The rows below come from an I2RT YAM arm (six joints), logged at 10 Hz.
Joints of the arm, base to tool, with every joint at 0 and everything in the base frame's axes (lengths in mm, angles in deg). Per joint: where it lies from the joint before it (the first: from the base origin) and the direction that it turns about. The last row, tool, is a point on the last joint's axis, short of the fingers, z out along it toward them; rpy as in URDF.
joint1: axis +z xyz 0 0 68
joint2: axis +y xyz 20 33.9 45.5
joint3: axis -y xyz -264 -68.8 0
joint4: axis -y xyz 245 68.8 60
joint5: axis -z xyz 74 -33.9 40.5
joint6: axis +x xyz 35.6 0 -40.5
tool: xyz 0 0 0 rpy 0 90 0
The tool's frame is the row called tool.
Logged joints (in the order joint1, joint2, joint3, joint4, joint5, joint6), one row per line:
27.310, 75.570, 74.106, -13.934, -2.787, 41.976
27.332, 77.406, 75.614, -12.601, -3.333, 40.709
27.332, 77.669, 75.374, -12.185, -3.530, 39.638
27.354, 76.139, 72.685, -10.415, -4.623, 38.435
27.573, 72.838, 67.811, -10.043, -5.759, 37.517
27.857, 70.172, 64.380, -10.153, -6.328, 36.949
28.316, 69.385, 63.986, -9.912, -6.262, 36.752
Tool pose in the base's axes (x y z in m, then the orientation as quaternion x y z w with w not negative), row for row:
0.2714, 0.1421, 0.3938, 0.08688, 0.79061, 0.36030, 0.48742
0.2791, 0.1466, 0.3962, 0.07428, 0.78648, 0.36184, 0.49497
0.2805, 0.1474, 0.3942, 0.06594, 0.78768, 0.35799, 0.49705
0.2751, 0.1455, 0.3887, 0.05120, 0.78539, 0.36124, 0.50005
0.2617, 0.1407, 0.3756, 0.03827, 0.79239, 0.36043, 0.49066
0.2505, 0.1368, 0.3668, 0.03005, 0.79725, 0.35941, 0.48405
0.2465, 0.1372, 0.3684, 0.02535, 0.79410, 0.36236, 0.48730
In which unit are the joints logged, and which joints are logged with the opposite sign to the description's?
The joints are logged in degrees. Opposite sign: none.
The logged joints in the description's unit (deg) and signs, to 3 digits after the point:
27.310, 75.570, 74.106, -13.934, -2.787, 41.976
27.332, 77.406, 75.614, -12.601, -3.333, 40.709
27.332, 77.669, 75.374, -12.185, -3.530, 39.638
27.354, 76.139, 72.685, -10.415, -4.623, 38.435
27.573, 72.838, 67.811, -10.043, -5.759, 37.517
27.857, 70.172, 64.380, -10.153, -6.328, 36.949
28.316, 69.385, 63.986, -9.912, -6.262, 36.752

